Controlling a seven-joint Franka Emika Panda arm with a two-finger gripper.
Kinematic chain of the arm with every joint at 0, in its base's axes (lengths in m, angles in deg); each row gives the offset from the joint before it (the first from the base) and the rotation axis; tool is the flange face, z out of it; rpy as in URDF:
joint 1: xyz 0 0 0.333 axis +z
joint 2: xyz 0 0 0 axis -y
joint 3: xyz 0 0 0.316 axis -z
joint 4: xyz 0.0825 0 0 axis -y
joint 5: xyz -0.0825 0 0.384 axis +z
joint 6: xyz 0 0 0 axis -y
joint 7: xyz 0.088 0 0 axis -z
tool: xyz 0 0 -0.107 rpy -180 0 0
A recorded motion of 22 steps. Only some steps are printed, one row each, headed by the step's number.
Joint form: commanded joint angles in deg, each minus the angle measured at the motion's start. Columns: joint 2, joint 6, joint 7, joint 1, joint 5, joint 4, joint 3.
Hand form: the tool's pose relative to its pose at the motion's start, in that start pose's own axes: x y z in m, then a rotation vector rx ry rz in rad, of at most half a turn. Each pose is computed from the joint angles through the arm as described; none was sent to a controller.
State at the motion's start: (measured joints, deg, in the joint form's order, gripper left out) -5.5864 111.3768 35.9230 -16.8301 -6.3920 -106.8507 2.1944
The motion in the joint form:
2: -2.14 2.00 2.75 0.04 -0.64 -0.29 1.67
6: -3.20 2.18 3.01 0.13 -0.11 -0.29 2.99
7: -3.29 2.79 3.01 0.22 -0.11 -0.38 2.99
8: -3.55 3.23 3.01 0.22 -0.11 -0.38 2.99
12: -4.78 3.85 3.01 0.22 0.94 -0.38 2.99
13: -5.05 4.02 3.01 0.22 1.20 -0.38 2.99
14: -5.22 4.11 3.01 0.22 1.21 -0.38 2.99
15: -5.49 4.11 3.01 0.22 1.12 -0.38 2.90
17: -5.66 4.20 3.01 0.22 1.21 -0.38 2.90
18: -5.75 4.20 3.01 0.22 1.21 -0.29 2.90
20: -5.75 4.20 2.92 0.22 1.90 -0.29 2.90
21: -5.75 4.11 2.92 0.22 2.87 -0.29 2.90
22: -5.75 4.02 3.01 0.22 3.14 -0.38 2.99
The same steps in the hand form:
2: 0.0137 0.0077 0.0227 -0.0167 -0.0004 0.0671
6: 0.0209 0.0154 0.0344 -0.0230 -0.0175 0.0945
7: 0.0212 0.0138 0.0351 -0.0185 -0.0112 0.0926
8: 0.0221 0.0128 0.0371 -0.0168 -0.0086 0.0921
12: 0.0234 0.0089 0.0488 -0.0104 -0.0262 0.0977
13: 0.0237 0.0080 0.0514 -0.0083 -0.0299 0.0992
14: 0.0239 0.0076 0.0530 -0.0091 -0.0310 0.0990
15: 0.0237 0.0064 0.0557 -0.0129 -0.0339 0.0963
17: 0.0239 0.0059 0.0573 -0.0127 -0.0357 0.0967
18: 0.0243 0.0057 0.0575 -0.0128 -0.0356 0.0967
20: 0.0239 0.0051 0.0575 -0.0041 -0.0420 0.1005
21: 0.0232 0.0043 0.0576 0.0072 -0.0523 0.1080
22: 0.0230 0.0051 0.0586 0.0085 -0.0573 0.1131

